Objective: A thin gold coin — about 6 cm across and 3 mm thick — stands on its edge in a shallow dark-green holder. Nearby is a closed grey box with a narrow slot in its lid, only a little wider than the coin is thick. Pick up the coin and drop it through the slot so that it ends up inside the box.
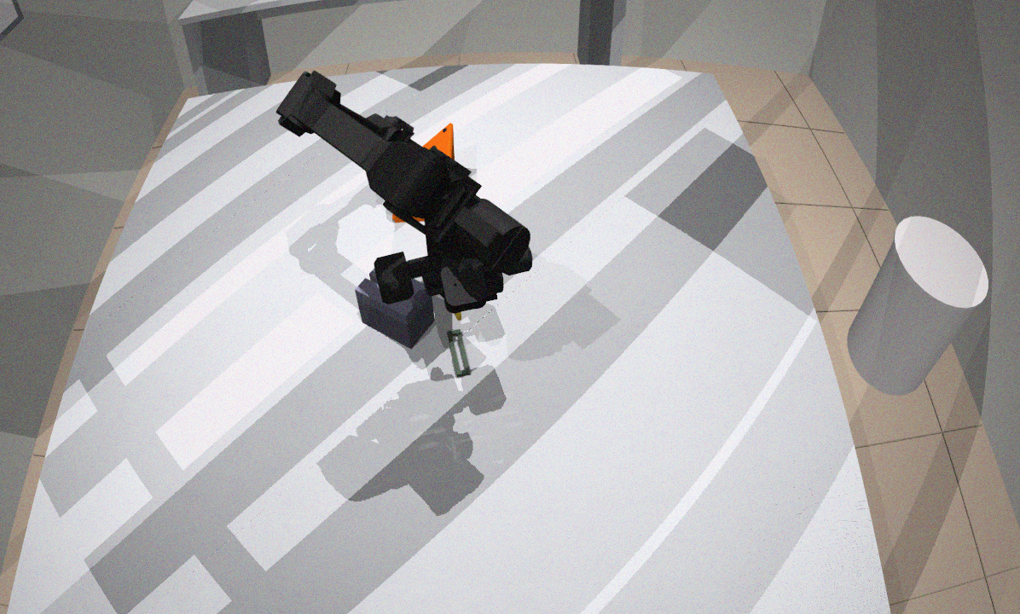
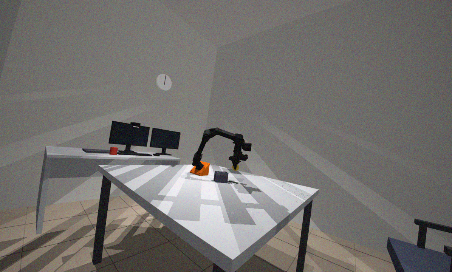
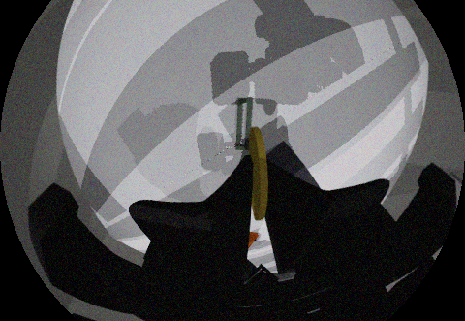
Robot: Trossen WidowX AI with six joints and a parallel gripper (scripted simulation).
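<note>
The gold coin is 2 cm above my gripper tip.
</note>
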